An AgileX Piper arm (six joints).
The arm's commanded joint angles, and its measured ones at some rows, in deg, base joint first. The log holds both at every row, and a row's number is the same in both.
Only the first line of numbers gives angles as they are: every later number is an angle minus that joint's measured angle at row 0.
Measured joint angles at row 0:
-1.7 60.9 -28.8 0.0 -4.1 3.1
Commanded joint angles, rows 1 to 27:
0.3 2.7 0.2 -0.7 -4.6 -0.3
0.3 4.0 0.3 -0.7 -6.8 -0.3
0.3 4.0 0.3 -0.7 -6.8 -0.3
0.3 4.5 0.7 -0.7 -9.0 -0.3
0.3 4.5 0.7 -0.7 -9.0 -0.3
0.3 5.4 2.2 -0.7 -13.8 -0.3
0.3 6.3 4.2 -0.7 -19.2 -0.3
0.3 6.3 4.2 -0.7 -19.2 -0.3
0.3 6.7 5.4 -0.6 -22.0 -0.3
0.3 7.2 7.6 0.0 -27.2 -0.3
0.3 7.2 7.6 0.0 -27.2 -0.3
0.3 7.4 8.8 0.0 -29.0 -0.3
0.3 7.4 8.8 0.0 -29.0 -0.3
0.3 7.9 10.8 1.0 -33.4 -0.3
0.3 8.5 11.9 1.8 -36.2 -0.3
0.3 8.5 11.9 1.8 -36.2 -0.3
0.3 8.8 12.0 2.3 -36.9 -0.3
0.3 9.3 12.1 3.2 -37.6 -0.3
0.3 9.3 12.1 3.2 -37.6 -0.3
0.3 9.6 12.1 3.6 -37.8 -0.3
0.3 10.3 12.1 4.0 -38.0 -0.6
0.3 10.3 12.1 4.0 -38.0 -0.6
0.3 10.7 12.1 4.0 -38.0 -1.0
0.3 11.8 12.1 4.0 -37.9 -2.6
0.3 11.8 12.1 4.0 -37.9 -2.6
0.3 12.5 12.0 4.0 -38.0 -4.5
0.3 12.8 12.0 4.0 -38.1 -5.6
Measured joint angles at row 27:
0.0 12.2 12.0 3.7 -37.0 -2.7
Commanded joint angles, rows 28 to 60:
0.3 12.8 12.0 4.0 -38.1 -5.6
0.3 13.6 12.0 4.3 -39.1 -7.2
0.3 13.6 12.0 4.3 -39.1 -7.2
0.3 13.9 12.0 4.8 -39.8 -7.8
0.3 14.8 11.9 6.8 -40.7 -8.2
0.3 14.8 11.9 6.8 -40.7 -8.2
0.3 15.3 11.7 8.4 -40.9 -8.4
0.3 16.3 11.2 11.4 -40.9 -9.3
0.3 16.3 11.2 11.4 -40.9 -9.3
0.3 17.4 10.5 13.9 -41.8 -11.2
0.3 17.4 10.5 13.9 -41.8 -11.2
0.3 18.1 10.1 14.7 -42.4 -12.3
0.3 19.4 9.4 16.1 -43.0 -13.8
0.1 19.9 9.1 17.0 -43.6 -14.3
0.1 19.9 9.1 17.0 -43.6 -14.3
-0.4 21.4 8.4 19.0 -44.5 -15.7
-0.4 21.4 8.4 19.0 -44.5 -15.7
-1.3 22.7 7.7 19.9 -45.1 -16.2
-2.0 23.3 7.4 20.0 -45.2 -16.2
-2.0 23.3 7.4 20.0 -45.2 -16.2
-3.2 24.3 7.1 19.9 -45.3 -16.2
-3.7 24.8 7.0 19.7 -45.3 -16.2
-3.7 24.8 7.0 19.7 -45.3 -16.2
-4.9 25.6 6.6 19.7 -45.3 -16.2
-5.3 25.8 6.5 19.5 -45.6 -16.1
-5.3 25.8 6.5 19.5 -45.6 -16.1
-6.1 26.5 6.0 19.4 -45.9 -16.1
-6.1 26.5 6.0 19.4 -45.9 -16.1
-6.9 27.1 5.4 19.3 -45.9 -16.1
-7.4 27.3 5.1 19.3 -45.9 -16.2
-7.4 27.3 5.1 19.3 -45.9 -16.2
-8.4 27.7 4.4 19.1 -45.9 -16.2
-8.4 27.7 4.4 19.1 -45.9 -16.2
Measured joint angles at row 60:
-7.1 27.3 5.7 19.8 -44.7 -15.8
